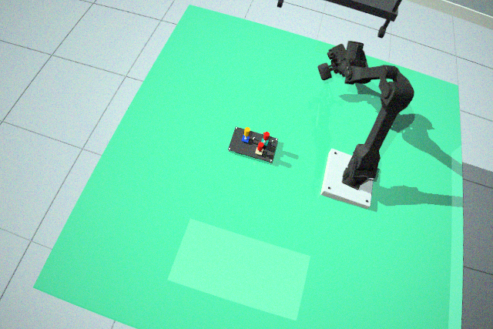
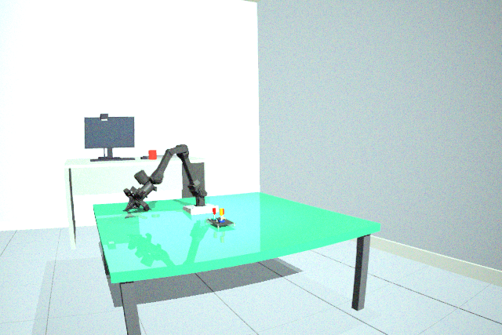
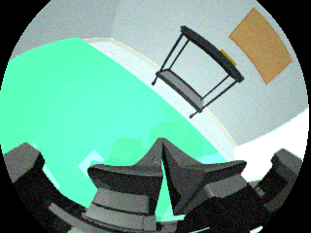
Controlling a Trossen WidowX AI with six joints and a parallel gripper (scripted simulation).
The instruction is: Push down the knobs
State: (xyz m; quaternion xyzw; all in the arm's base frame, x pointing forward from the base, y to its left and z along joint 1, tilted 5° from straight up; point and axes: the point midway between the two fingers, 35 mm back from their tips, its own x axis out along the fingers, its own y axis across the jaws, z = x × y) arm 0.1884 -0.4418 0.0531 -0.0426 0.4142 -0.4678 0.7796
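The red knob lies 460 mm to the left of my gripper tip and 140 mm ahead of it. Round my gripper tip: yellow knob (480 mm to the left, 200 mm ahead).
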